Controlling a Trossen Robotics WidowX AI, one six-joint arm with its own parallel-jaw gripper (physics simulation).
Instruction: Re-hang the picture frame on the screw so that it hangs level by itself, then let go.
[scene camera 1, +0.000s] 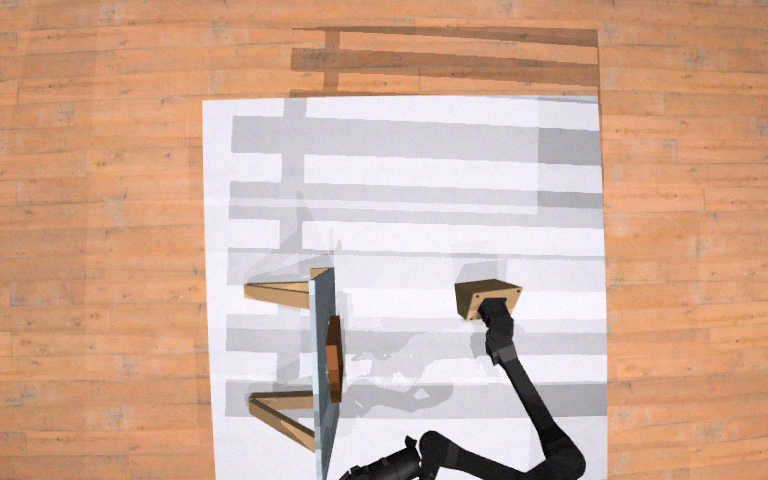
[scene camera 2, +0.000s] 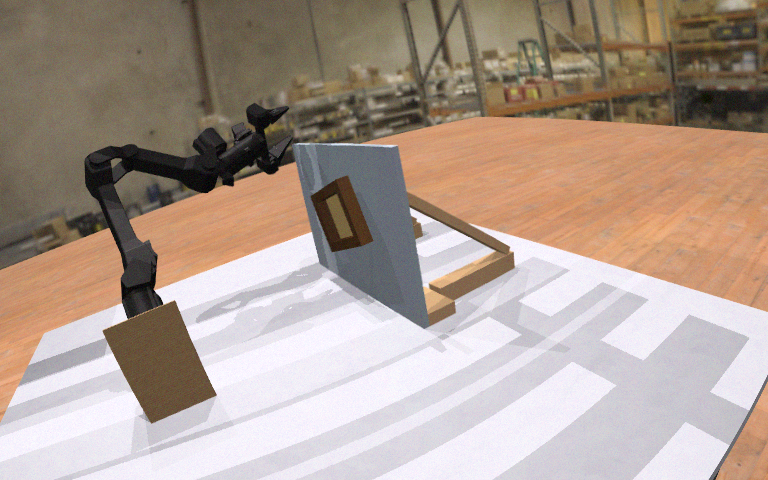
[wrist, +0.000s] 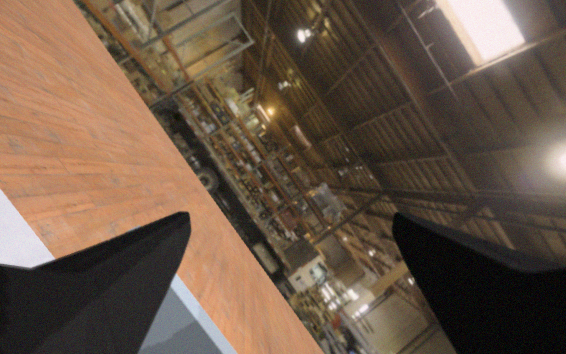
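Seen in the pictures: gripper, fingertip midpoint: (scene camera 2: 290, 122) (wrist: 292, 221); arm's base, link origin: (scene camera 1: 491, 304) (scene camera 2: 150, 327).
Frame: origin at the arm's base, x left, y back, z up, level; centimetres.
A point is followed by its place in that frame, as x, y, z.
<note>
The brown picture frame (scene camera 1: 334, 359) @(11.0, -41.3, 10.7) (scene camera 2: 359, 219) @(4.8, -42.7, 4.0) is against the front face of the upright blue-grey panel (scene camera 1: 323, 305) (scene camera 2: 387, 226) (wrist: 187, 327). In the second scene view it sits tilted relative to the panel's edges, its right side higher. The screw does not show. My gripper (scene camera 2: 289, 123) @(34.7, -42.1, 23.3) (wrist: 292, 221) @(34.7, -42.1, 23.3) is open and empty, beside and above the panel's far top corner, apart from the frame. In the first scene view its fingers are cut off by the bottom edge. In the wrist view the frame does not show, and the panel's edge passes behind the left finger.
Wooden braces (scene camera 1: 277, 294) @(-2.4, -57.6, 1.4) (scene camera 2: 472, 274) @(-3.6, -59.8, -11.0) support the panel from behind. The arm's wooden base block (scene camera 1: 472, 297) @(-2.5, -6.3, 2.9) (scene camera 2: 161, 362) @(-4.6, -0.1, -4.5) stands on the white table top (scene camera 1: 396, 232) @(-19.8, -25.4, -14.4) (scene camera 2: 362, 407) @(-20.8, -26.7, -14.4), in front of the panel. Wooden floor (scene camera 1: 679, 226) (wrist: 90, 150) surrounds the white top.
</note>
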